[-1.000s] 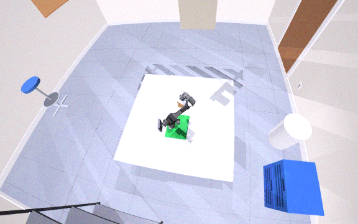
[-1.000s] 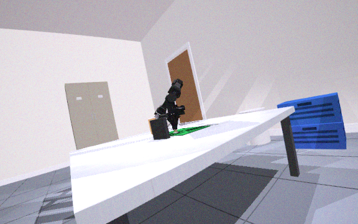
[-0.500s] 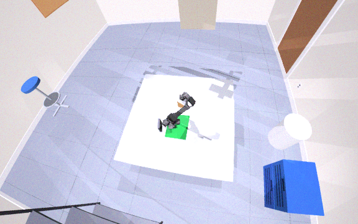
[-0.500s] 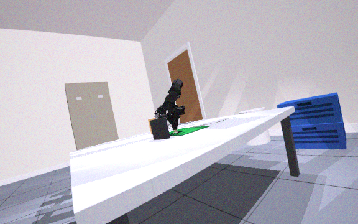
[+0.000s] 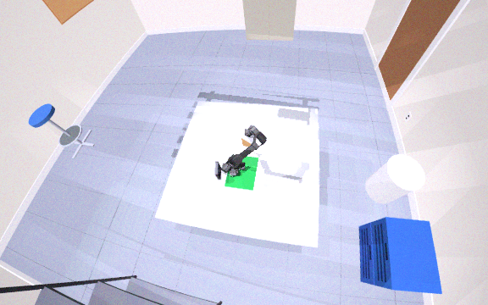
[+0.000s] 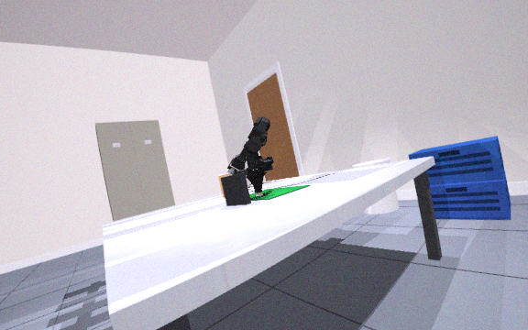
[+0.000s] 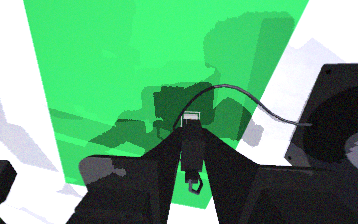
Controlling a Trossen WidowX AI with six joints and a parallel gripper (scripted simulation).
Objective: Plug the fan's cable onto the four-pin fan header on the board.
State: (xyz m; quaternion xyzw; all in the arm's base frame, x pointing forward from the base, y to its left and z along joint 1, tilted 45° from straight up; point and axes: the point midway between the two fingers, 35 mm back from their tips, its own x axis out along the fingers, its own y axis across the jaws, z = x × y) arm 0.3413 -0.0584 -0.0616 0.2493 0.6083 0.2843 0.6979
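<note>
My gripper tip is 1 cm past the white four-pin fan header and 3 cm above it. The rest, counted from my gripper tip: black fan: 2 cm ahead, 13 cm to the right, 3 cm above; green board: 1 cm behind, 5 cm to the left, 4 cm below; black fan plug: 1 cm behind, 1 cm above.
</note>
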